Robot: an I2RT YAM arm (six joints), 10 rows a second.
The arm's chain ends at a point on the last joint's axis. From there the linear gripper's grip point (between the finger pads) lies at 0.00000 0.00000 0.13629 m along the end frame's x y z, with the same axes.
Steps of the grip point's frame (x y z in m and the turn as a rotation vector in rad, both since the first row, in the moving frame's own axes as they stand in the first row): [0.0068 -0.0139 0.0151 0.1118 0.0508 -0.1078]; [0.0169 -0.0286 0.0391 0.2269 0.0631 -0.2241]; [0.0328 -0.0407 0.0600 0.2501 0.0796 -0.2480]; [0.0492 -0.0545 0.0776 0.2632 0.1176 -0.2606]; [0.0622 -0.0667 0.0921 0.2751 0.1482 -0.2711]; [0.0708 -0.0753 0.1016 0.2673 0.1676 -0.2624]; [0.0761 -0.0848 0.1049 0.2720 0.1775 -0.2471]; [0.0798 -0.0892 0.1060 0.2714 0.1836 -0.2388]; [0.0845 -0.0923 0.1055 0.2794 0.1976 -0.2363]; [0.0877 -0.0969 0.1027 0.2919 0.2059 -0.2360]
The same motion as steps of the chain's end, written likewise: [0.0007 0.0016 0.0161 0.1118 0.0508 -0.1078]; [0.0119 0.0027 0.0428 0.2269 0.0631 -0.2241]; [0.0264 -0.0060 0.0646 0.2501 0.0796 -0.2480]; [0.0382 -0.0175 0.0832 0.2632 0.1176 -0.2606]; [0.0476 -0.0276 0.0987 0.2751 0.1482 -0.2711]; [0.0533 -0.0369 0.1083 0.2673 0.1676 -0.2624]; [0.0571 -0.0458 0.1120 0.2720 0.1775 -0.2471]; [0.0598 -0.0503 0.1132 0.2714 0.1836 -0.2388]; [0.0628 -0.0522 0.1134 0.2794 0.1976 -0.2363]; [0.0651 -0.0551 0.1113 0.2919 0.2059 -0.2360]
